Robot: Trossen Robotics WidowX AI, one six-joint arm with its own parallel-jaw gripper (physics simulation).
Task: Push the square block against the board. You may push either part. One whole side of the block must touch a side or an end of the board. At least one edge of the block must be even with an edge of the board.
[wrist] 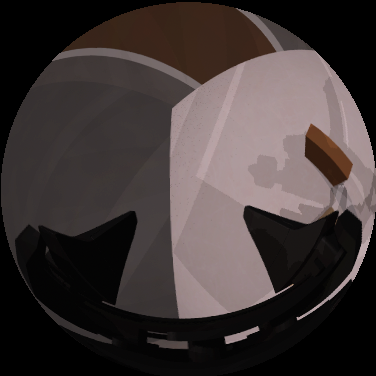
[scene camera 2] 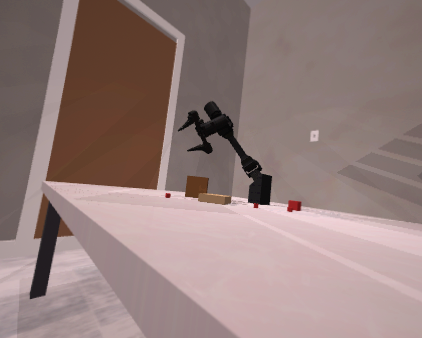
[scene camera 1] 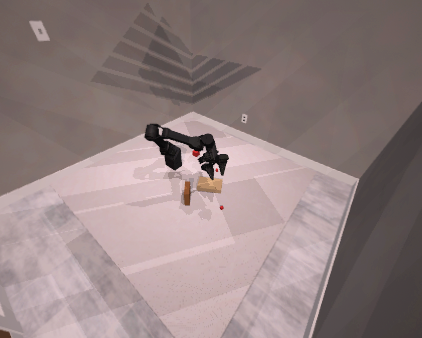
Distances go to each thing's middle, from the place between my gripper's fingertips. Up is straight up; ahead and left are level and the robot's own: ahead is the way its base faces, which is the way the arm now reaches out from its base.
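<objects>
Dark brown square block [wrist: 332, 162]: from my hand, 70 mm to the right of it, 160 mm behind it, 180 mm below it.
</objects>
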